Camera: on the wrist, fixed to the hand. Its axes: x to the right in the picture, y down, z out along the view.
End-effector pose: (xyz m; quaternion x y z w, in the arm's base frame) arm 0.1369 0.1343 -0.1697 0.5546 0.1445 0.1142 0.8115
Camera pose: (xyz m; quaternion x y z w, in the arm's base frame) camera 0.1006 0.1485 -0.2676 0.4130 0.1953 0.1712 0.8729
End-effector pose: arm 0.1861 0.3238 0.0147 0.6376 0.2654 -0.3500 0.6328
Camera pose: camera 0.1146 0.3893 -0.0267 0.5579 0.3712 -0.2595 0.6954
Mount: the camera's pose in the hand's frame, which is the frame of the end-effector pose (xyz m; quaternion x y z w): -0.0184 -0.0854 -0.0590 -0.1514 0.0801 -0.0094 0.9852
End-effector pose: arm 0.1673 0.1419 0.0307 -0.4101 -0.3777 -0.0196 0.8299
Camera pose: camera 0.1610 0.0392 0.0534 -0.5246 -0.3065 -0.1171 0.7856
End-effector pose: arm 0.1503 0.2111 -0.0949 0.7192 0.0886 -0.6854 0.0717
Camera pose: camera 0.1876 0.3070 -0.0720 0.7517 0.2036 -0.6049 0.1660
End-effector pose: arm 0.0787 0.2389 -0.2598 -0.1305 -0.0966 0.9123 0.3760
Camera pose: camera 0.1660 0.2901 -0.2892 -0.2577 -0.2044 0.8702 0.3670
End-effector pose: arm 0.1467 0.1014 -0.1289 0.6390 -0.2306 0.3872 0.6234
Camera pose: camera 0.1899 0.1654 -0.2006 0.5063 -0.2299 0.3919 0.7330
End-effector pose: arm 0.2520 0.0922 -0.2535 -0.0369 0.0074 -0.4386 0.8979
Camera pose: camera 0.1708 0.0509 -0.3065 -0.1372 0.1453 -0.4424 0.8743
